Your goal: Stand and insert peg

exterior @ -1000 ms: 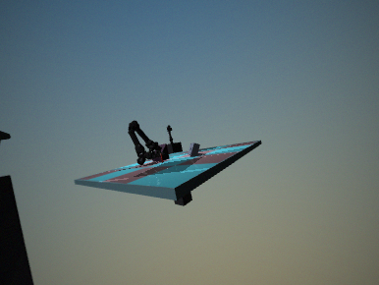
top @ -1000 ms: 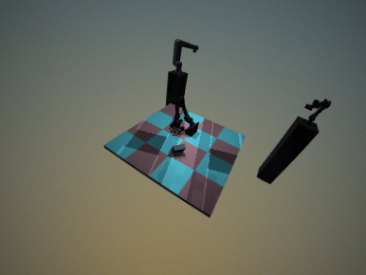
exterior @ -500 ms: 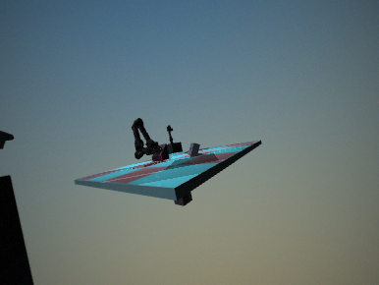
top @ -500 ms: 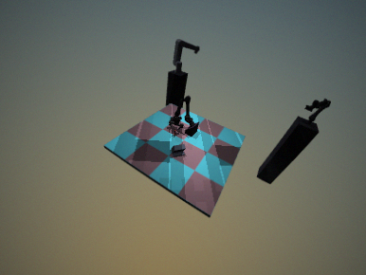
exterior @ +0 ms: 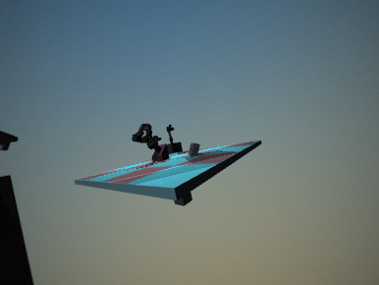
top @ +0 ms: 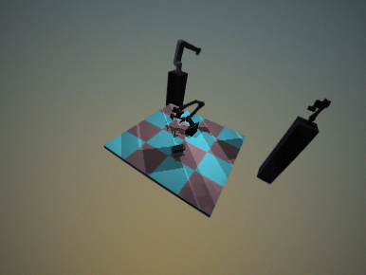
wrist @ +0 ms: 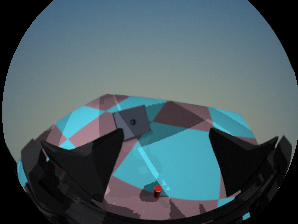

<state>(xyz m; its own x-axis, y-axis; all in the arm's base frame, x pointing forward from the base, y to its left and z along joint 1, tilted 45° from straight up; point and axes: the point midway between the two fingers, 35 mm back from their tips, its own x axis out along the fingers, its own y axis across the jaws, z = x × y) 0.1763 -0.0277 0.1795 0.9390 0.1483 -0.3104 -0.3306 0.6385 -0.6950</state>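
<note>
My gripper tip is 10 mm past the red peg and 160 mm above it. From my gripper tip the other things lie so: sloped panel 200 mm ahead, 200 mm to the left, 160 mm below.
</note>
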